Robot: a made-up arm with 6 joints.
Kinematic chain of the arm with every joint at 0, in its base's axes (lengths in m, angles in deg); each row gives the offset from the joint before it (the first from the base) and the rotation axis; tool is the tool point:
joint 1: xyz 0 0 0.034 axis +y
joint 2: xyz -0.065 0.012 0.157 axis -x
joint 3: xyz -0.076 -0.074 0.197 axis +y
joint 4: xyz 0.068 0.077 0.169 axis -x
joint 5: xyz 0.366 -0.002 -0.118 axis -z
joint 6: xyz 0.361 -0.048 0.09 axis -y
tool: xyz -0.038 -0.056 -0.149
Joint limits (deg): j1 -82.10..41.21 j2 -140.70..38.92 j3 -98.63..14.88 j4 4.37..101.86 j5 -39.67..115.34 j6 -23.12..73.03
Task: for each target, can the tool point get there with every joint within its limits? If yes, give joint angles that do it. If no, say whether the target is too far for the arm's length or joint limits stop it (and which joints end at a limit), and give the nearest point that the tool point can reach.
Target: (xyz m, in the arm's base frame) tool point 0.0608 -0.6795 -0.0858
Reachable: yes | joints -61.76 -77.05 -23.74 41.21 102.99 60.15
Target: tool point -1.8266 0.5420 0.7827
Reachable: no: too far | nearest point -1.2132 0.3473 0.5313 | short by 0.691 m
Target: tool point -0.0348 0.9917 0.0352
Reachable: no: joint limits stop it (at a limit: joint 1, joint 2, joint 3, joint 4) | nearest point 0.0014 0.2674 -0.2837 | short by 0.792 m
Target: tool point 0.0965 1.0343 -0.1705
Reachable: no: joint limits stop it (at a limit: joint 2, joint 3, joint 4) | nearest point 0.1680 0.2939 -0.3220 | short by 0.759 m
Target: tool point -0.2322 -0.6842 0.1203
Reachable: yes | joints -13.59 -50.71 -60.74 24.72 99.42 53.29
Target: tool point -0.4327 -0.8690 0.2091
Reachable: yes | joints -30.90 -45.72 -74.77 33.24 65.36 49.30
